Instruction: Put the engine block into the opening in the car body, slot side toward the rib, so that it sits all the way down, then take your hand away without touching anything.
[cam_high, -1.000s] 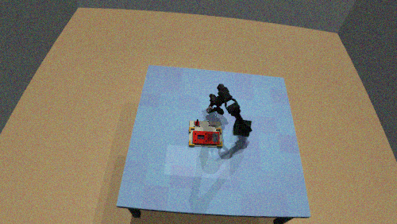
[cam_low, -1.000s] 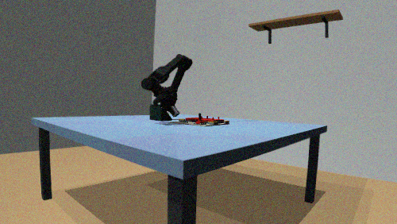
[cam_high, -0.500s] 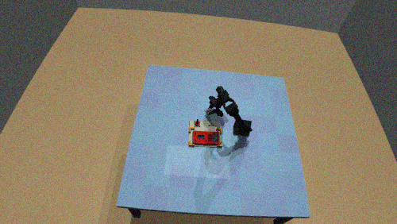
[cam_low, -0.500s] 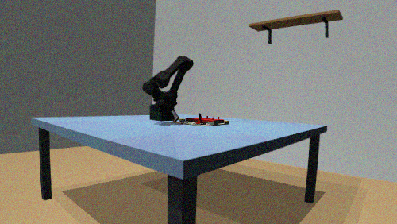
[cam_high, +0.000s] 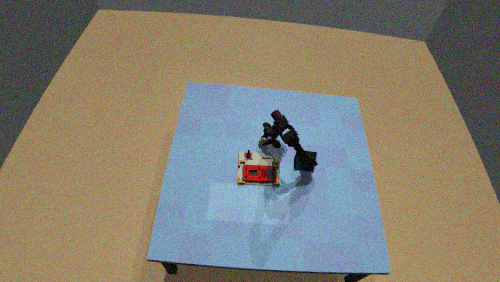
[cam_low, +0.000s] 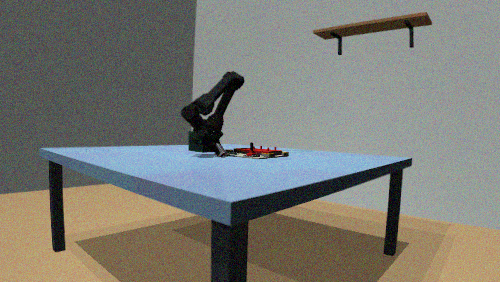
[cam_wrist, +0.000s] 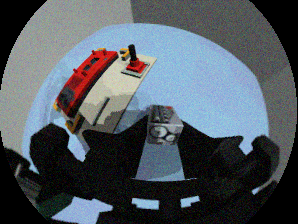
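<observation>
My gripper tip is now 1 cm past the engine block and 1 cm below it.
</observation>
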